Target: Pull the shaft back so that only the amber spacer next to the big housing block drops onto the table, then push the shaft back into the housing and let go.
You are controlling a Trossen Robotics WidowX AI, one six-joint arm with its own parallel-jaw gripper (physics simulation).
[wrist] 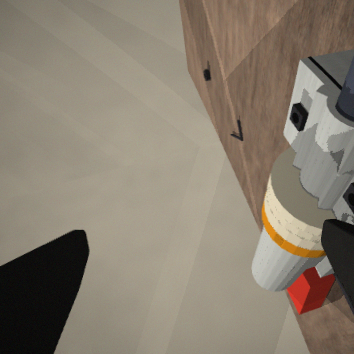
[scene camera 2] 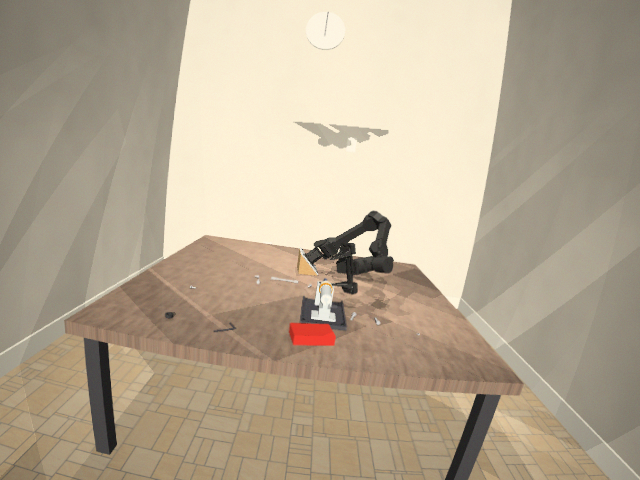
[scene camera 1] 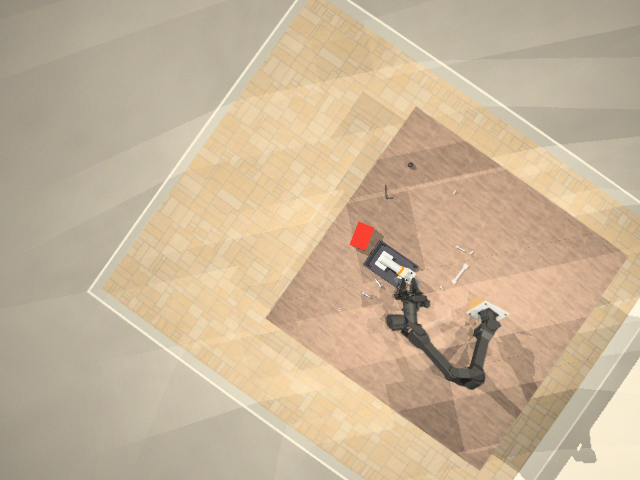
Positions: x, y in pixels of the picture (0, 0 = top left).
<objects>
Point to a red block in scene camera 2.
301, 333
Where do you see a shaft fixture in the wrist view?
312, 124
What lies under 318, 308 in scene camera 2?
A shaft fixture.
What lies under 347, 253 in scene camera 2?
My gripper.
</objects>
